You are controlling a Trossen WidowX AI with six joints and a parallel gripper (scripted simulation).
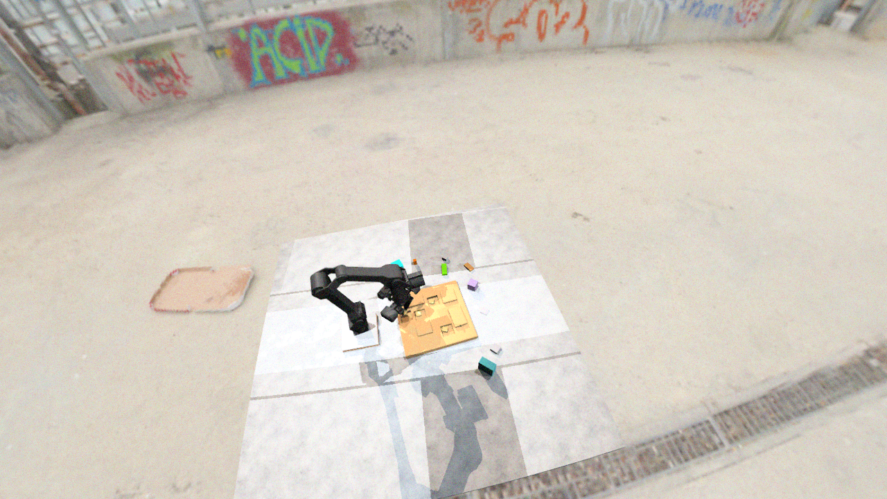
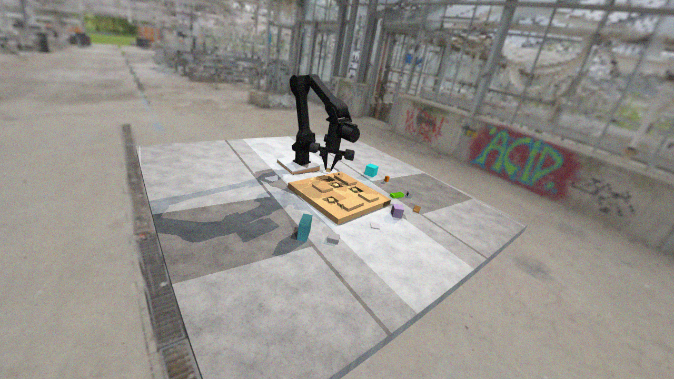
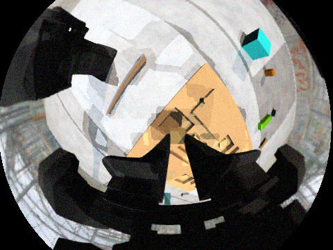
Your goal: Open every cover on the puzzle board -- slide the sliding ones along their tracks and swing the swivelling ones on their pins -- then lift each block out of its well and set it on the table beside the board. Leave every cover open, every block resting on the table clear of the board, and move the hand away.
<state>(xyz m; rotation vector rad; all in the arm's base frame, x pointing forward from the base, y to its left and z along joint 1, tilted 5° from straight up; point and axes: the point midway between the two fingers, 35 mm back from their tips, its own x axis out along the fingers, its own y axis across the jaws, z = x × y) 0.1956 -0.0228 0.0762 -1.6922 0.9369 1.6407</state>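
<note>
The tan puzzle board is 120 mm ahead of my gripper tip, 20 mm to the right of it and 40 mm below it. Also, from my gripper tip: green block 250 mm ahead, 190 mm to the left, 60 mm below; then cyan cube 40 mm ahead, 280 mm to the left, 40 mm below; then small orange block 130 mm ahead, 280 mm to the left, 50 mm below.
</note>
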